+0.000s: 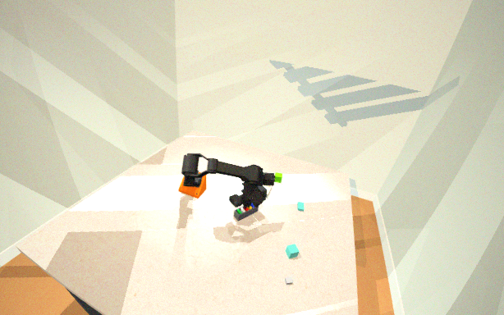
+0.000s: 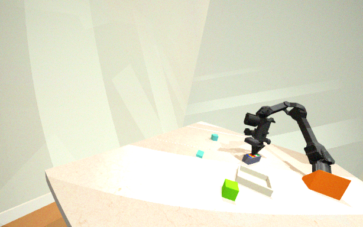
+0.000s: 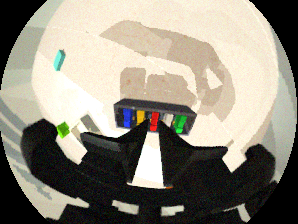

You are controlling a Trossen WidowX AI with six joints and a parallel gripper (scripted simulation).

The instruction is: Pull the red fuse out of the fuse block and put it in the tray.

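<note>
The beige tray lies 21 cm to the left of my gripper tip, 4 cm below it and 1 cm ahead of it. Also, from my gripper tip: red fuse: 2 cm below.
</note>
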